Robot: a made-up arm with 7 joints. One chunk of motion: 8 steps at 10 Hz.
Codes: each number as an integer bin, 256 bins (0 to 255) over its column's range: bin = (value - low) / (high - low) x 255, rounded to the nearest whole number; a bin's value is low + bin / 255 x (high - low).
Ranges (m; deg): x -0.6..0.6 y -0.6..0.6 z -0.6..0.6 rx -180..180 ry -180..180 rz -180..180
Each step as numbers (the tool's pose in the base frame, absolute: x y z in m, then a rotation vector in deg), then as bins.
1 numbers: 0.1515 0.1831 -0.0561 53.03 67.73 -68.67
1 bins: 160 166 116 165 175 79
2 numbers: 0.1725 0.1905 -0.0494 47.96 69.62 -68.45
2 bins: 164 168 117 161 177 79
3 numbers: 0.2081 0.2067 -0.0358 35.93 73.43 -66.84
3 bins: 172 171 120 153 180 80
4 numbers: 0.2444 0.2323 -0.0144 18.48 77.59 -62.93
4 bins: 179 177 124 141 182 83
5 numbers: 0.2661 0.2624 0.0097 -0.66 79.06 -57.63
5 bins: 184 183 130 127 184 87
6 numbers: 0.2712 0.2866 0.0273 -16.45 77.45 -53.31
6 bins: 185 188 133 116 182 90
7 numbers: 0.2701 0.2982 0.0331 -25.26 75.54 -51.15
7 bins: 185 191 135 110 181 91
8 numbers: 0.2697 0.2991 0.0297 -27.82 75.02 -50.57
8 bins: 185 191 134 108 181 92
